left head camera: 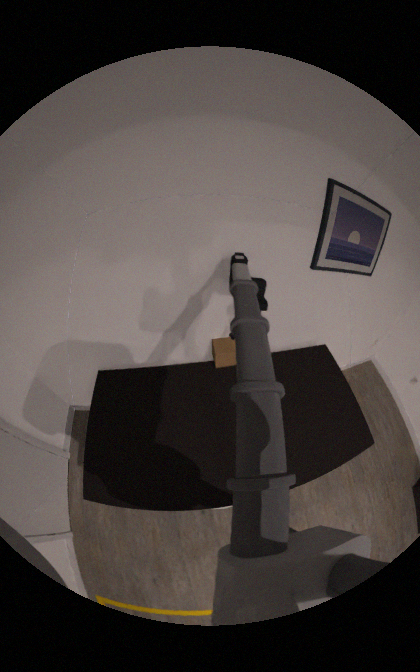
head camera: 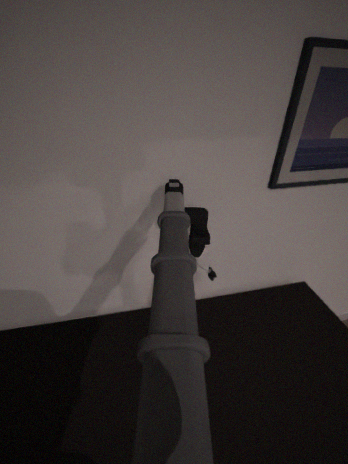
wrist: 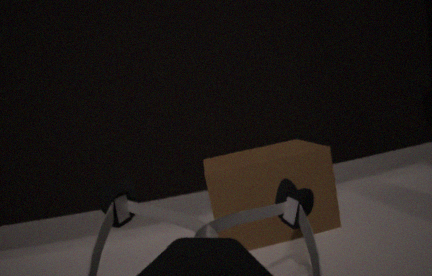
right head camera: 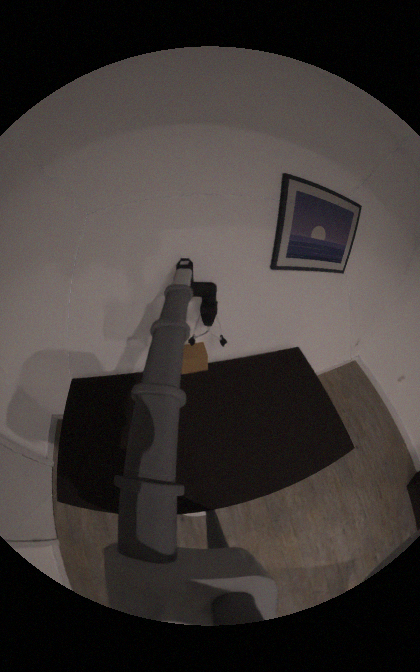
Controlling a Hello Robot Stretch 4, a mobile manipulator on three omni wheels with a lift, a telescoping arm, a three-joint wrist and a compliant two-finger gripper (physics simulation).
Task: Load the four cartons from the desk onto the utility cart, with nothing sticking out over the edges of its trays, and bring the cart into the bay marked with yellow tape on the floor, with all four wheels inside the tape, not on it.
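Places are measured from the robot's base along level axes (x right, y ahead, z up), in centimetres.
Pixels of known places: gripper, fingertip midpoint: (head camera: 193,278) (wrist: 207,195).
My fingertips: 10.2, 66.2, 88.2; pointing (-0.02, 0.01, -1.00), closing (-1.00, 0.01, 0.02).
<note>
Behind a point stands the place of what it marks, as x, y, z.
A brown carton (left head camera: 224,353) (right head camera: 196,358) (wrist: 255,180) @[4.2, 66.2, 81.0] stands at the back edge of the dark desk (head camera: 260,375) @[33.1, 37.2, 69.0] (left head camera: 125,425) (right head camera: 275,415) (wrist: 150,90) @[19.3, 53.4, 69.0], by the wall. The arm hides part of it in both side head views. My gripper (right head camera: 207,340) (wrist: 207,195) @[10.1, 66.2, 88.2] is open and empty, above the desk's back edge. In the wrist view the right fingertip overlaps the carton and the left one is off to its left side. Part of a yellow tape line (left head camera: 160,612) shows on the floor at the bottom of the left head view. The utility cart and other cartons do not show.
A framed picture (head camera: 325,120) @[53.7, 83.6, 145.9] (left head camera: 354,230) (right head camera: 320,225) hangs on the wall right of the arm. The arm (head camera: 175,300) @[2.4, 24.2, 128.6] (left head camera: 255,425) (right head camera: 160,360) extends over the desk. A dark object (left head camera: 416,500) (right head camera: 414,500) shows at the right edge.
</note>
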